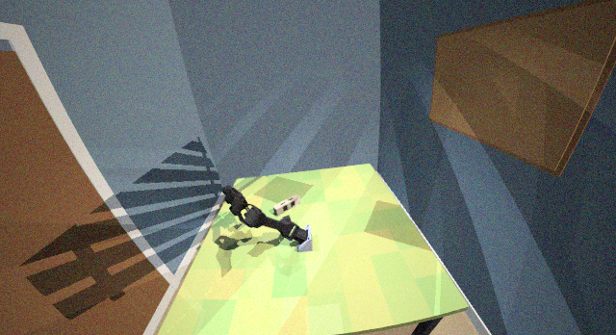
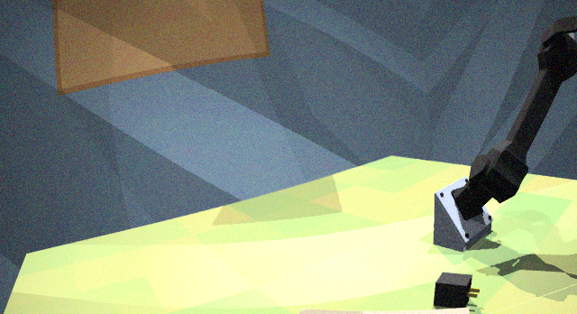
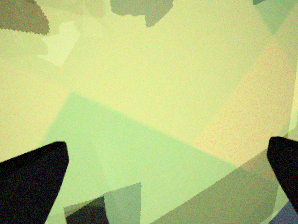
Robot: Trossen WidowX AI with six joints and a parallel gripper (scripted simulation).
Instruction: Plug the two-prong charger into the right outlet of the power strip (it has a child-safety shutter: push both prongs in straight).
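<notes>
Now: the two-prong charger 230 mm to the right of my gripper tip and 90 mm below it.
</notes>
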